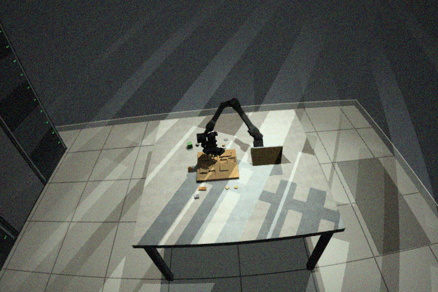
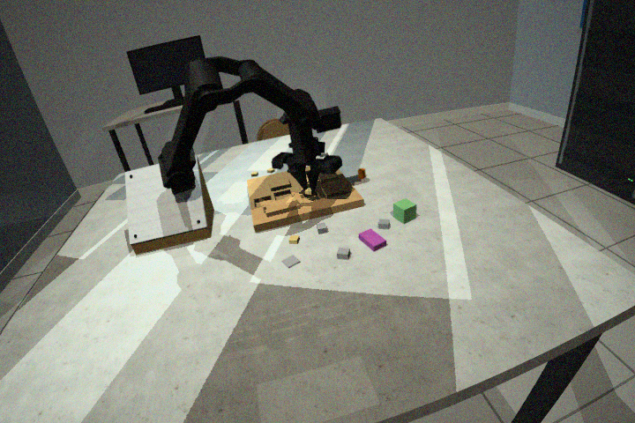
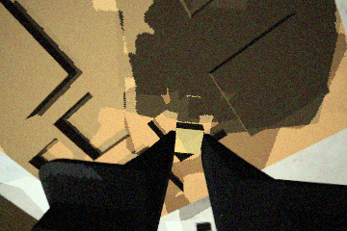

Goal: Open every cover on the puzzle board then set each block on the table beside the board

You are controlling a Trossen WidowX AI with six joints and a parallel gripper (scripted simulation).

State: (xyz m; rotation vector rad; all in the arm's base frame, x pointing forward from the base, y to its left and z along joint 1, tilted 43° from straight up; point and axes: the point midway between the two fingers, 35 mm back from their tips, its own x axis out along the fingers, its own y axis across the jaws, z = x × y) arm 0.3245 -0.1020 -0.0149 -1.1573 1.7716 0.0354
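The tan puzzle board is 1 cm behind my gripper tip, 5 cm to the left of it and 2 cm below it. The rest, counted from my gripper tip: magenta block: 7 cm ahead, 24 cm to the right, 3 cm below; green cube: 19 cm ahead, 19 cm to the right, 2 cm below; orange cylinder: 19 cm ahead, 8 cm to the left, 3 cm below.
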